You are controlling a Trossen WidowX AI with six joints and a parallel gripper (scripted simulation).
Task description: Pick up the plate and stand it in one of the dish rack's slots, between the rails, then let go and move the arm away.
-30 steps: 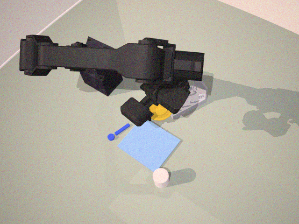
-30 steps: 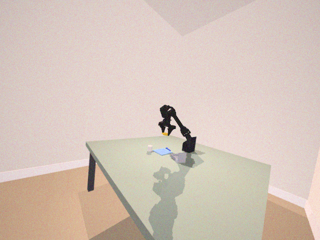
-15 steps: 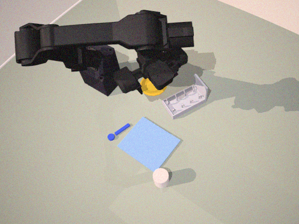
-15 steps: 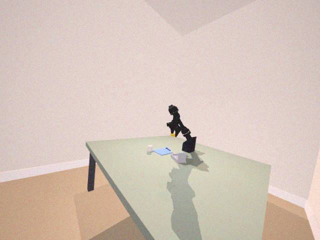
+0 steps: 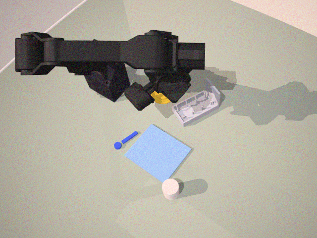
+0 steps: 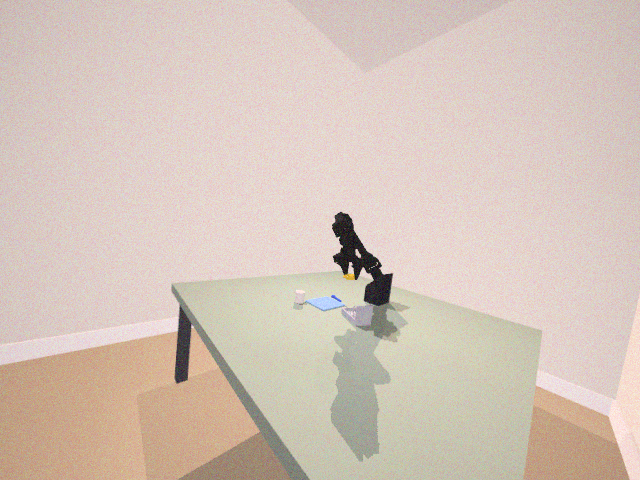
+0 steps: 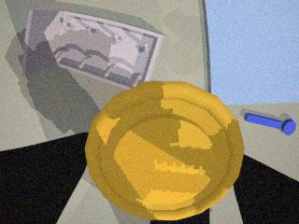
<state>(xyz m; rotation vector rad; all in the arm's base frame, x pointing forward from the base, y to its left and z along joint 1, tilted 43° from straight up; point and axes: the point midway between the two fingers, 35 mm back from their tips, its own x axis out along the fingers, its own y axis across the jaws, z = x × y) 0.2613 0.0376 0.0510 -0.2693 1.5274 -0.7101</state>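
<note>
The grey dish rack is 120 mm below my gripper tip, 80 mm to the left of it and 50 mm ahead of it. Round my gripper tip: white cup: 180 mm to the right, 140 mm ahead, 120 mm below; then blue spoon: 140 mm below, 130 mm to the right, 70 mm behind; then yellow plate: 10 mm above.
</note>
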